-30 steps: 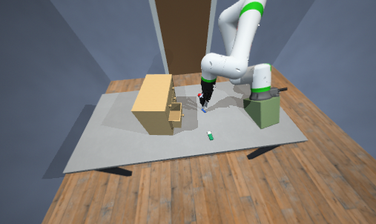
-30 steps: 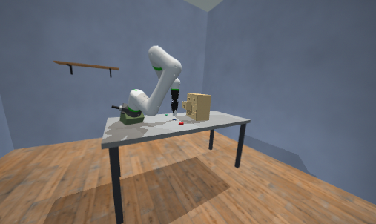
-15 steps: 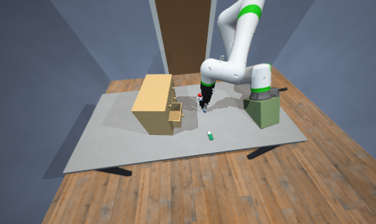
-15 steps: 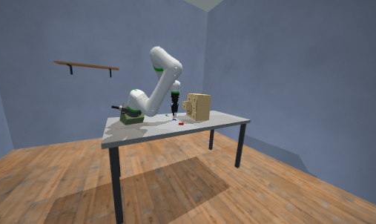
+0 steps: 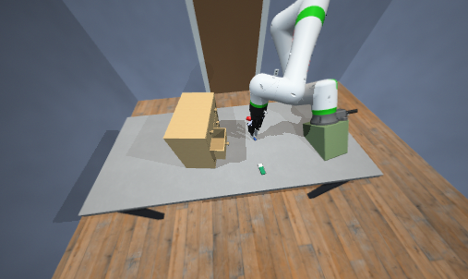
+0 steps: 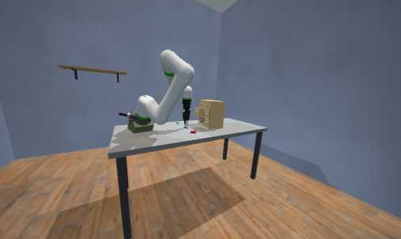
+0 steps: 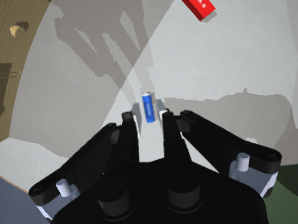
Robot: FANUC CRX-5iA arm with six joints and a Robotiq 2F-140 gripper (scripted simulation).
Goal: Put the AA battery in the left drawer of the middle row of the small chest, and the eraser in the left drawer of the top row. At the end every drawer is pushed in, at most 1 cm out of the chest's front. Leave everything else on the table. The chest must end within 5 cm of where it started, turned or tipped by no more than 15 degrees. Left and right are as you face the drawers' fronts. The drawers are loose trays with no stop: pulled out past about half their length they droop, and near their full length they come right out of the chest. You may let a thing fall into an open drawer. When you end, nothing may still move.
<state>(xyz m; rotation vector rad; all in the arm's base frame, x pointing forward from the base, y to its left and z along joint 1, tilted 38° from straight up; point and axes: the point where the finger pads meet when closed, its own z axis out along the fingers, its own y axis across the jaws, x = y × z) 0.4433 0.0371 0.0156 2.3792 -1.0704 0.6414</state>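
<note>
My hand is 50 mm above the blue AA battery. Also, from my hand: red block: 20 mm ahead, 190 mm to the right, 50 mm below.
</note>
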